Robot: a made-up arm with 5 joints. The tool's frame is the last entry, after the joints.
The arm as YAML. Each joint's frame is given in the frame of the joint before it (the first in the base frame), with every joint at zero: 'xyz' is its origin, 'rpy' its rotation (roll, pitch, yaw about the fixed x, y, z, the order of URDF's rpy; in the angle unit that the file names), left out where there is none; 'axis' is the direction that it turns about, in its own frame. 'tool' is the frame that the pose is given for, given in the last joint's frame.
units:
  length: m
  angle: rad
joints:
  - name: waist
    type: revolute
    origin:
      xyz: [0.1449, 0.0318, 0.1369]
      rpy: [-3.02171, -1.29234, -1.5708]
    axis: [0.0, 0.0, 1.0]
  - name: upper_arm
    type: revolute
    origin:
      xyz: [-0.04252, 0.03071, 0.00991]
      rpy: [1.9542, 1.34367, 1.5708]
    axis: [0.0, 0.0, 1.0]
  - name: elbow
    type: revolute
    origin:
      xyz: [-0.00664, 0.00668, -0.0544]
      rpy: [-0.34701, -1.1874, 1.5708]
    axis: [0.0, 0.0, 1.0]
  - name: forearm
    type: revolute
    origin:
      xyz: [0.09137, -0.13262, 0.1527]
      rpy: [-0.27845, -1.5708, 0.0]
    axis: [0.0, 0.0, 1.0]
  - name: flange
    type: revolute
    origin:
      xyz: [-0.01, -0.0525, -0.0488]
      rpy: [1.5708, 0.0, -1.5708]
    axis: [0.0, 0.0, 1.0]
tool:
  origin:
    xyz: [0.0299, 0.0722, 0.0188]
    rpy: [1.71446, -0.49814, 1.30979]
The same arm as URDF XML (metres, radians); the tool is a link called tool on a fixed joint. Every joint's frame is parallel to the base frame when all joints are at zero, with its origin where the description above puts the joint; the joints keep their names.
<robot name="arm">
<joint name="waist" type="continuous"><parent link="base"/><child link="link1"/><origin xyz="0.1449 0.0318 0.1369"/><axis xyz="0.119598 -0.954581 -0.272895"/></joint>
<joint name="upper_arm" type="continuous"><parent link="link1"/><child link="link2"/><origin xyz="-0.0293 -0.0013 -0.0446"/><axis xyz="0.351812 -0.132604 0.926631"/></joint>
<joint name="elbow" type="continuous"><parent link="link2"/><child link="link3"/><origin xyz="-0.0227 -0.0015 -0.0503"/><axis xyz="1 0 0"/></joint>
<joint name="forearm" type="continuous"><parent link="link3"/><child link="link4"/><origin xyz="0.1527 0.1024 0.1243"/><axis xyz="0 0 -1"/></joint>
<joint name="flange" type="continuous"><parent link="link4"/><child link="link5"/><origin xyz="-0.01 0.0525 0.0488"/><axis xyz="-1 0 0"/></joint>
<joint name="tool_fixed" type="fixed"><parent link="link5"/><child link="tool"/><origin xyz="-0.0188 0.0299 -0.0722" rpy="1.2047 1.0135 2.6986"/></joint>
<link name="base"/>
<link name="link1"/>
<link name="link2"/>
<link name="link3"/>
<link name="link4"/>
<link name="link5"/>
<link name="tool"/>
</robot>

